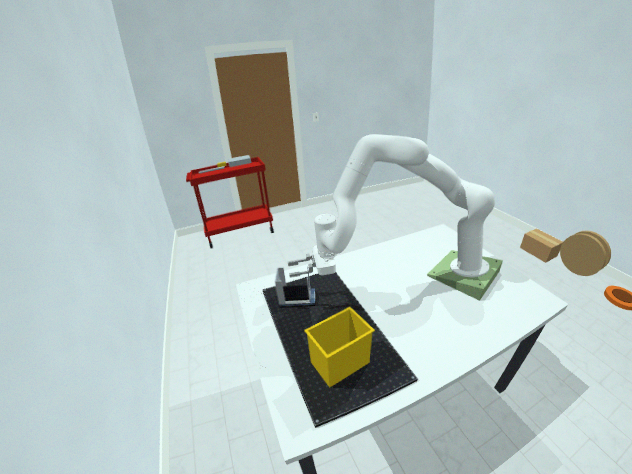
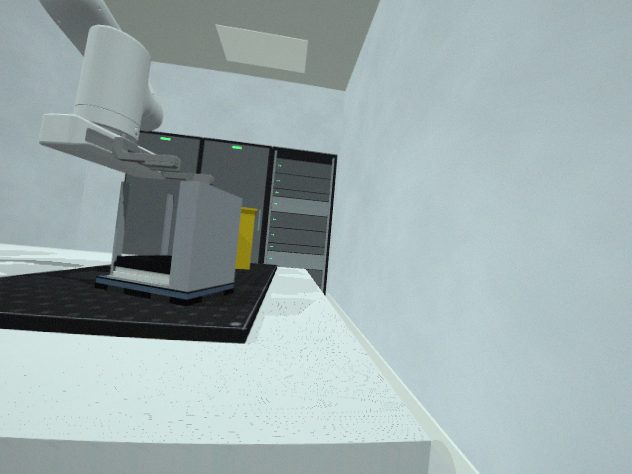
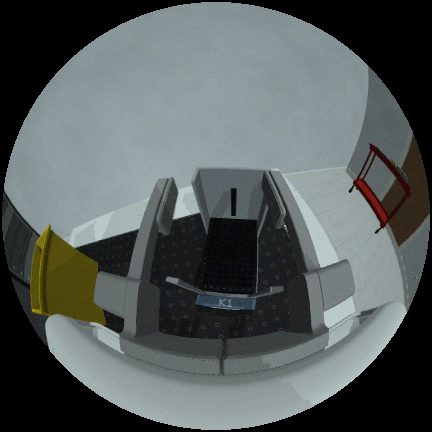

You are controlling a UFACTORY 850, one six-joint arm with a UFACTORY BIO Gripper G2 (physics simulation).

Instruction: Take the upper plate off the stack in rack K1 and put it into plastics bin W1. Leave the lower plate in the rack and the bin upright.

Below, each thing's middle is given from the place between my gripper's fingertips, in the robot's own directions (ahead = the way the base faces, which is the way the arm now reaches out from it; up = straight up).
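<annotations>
My hand is 14 cm above the black plate (image 2: 161, 264) and 1 cm past it. As for the yellow bin W1 (image 1: 340, 345), it is 38 cm to the left of my hand, 9 cm below it and 2 cm behind it.
</annotations>
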